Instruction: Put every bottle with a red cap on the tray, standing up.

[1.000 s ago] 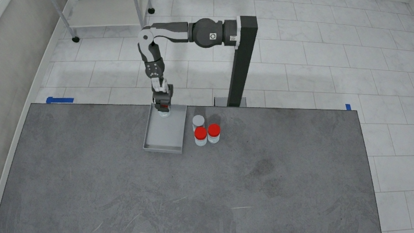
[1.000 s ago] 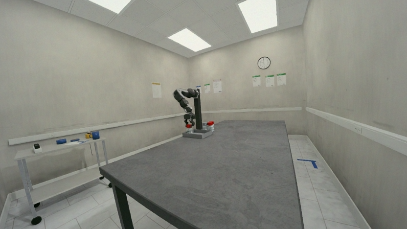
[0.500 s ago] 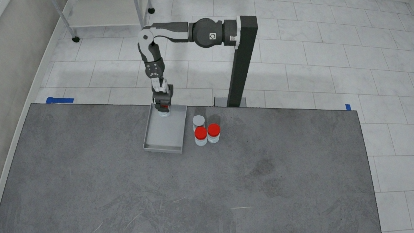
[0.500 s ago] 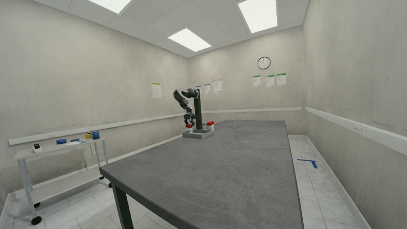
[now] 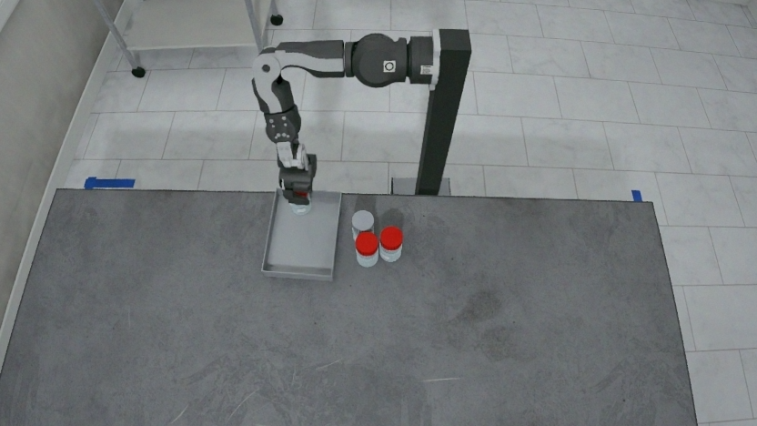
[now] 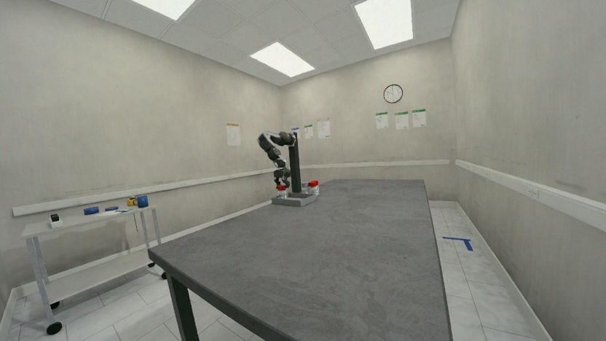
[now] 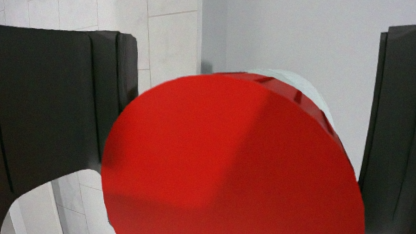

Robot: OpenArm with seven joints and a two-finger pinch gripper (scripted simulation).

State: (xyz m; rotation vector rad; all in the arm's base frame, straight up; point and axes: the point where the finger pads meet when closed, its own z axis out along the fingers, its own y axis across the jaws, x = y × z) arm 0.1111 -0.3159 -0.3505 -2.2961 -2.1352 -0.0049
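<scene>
Right now my hand is 9 cm short of the grey tray and 8 cm above it. Round my hand: grey-capped bottle 16 cm to the left, 9 cm ahead, 5 cm below.
</scene>
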